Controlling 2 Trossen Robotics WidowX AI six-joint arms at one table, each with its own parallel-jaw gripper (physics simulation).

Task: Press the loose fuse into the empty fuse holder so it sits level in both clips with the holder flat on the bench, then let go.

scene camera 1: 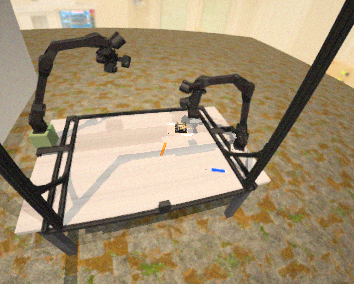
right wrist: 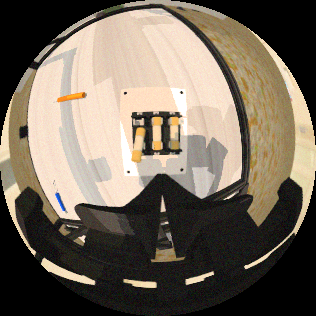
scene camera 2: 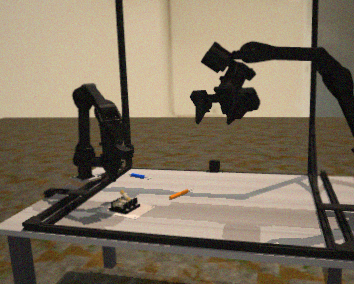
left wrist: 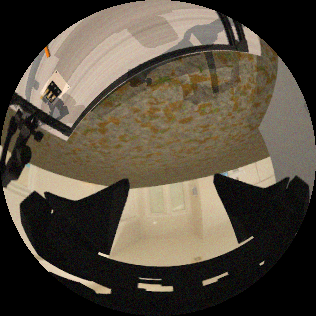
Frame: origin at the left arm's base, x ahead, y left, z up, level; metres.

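Seen in the pictures: left gripper, fingertip midpoint: (scene camera 1: 118, 64) (scene camera 2: 211, 123) (left wrist: 172, 181); right gripper, fingertip midpoint: (scene camera 1: 189, 118) (right wrist: 160, 177) (scene camera 2: 114, 181) (left wrist: 38, 109); left arm's base, origin of the base link: (scene camera 1: 40, 129); right arm's base, origin of the base link: (scene camera 1: 238, 146) (scene camera 2: 85, 176).
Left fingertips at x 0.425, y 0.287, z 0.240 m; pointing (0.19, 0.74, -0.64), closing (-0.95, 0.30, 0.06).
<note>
Pixels of each thing's top centre, then the offset from my left fingertips to it. "pt": a spot on its surface instead.
- fuse holder, middle of its top: (right wrist: 154, 129) (scene camera 2: 125, 199) (left wrist: 48, 93) (scene camera 1: 180, 125) dx +0.379, dy -0.204, dz -0.313 m
- white plate, surface spot: (right wrist: 127, 107) pt dx +0.327, dy -0.243, dz -0.347 m
- loose fuse, middle of its top: (right wrist: 136, 145) dx +0.395, dy -0.232, dz -0.292 m
- orange screwdriver-like tool, middle of its top: (right wrist: 62, 97) (scene camera 2: 182, 191) (scene camera 1: 162, 150) dx +0.237, dy -0.402, dz -0.336 m
The fuse holder (scene camera 1: 181, 130) (scene camera 2: 125, 206) (right wrist: 148, 136) is a black three-place block on a white plate (scene camera 1: 171, 130) (scene camera 2: 142, 212) (right wrist: 127, 107). In the right wrist view, the loose fuse (right wrist: 138, 145), pale with yellow caps, lies askew at the leftmost place. Its upper end is near the top clip and its lower end sticks out over the holder's lower edge. It looks tilted up in scene camera 2. My right gripper (right wrist: 160, 177) is shut and empty, above and beside the holder. My left gripper (scene camera 1: 118, 66) (scene camera 2: 214, 122) (left wrist: 172, 181) is open and empty, high above the table.
Two more fuses (right wrist: 157, 134) (right wrist: 174, 134) sit in the middle and right places. An orange screwdriver-like tool (scene camera 1: 163, 149) (scene camera 2: 179, 194) (right wrist: 72, 97) and a blue one (scene camera 1: 218, 170) (scene camera 2: 138, 176) (right wrist: 60, 202) lie on the table. A black frame runs around the tabletop.
</note>
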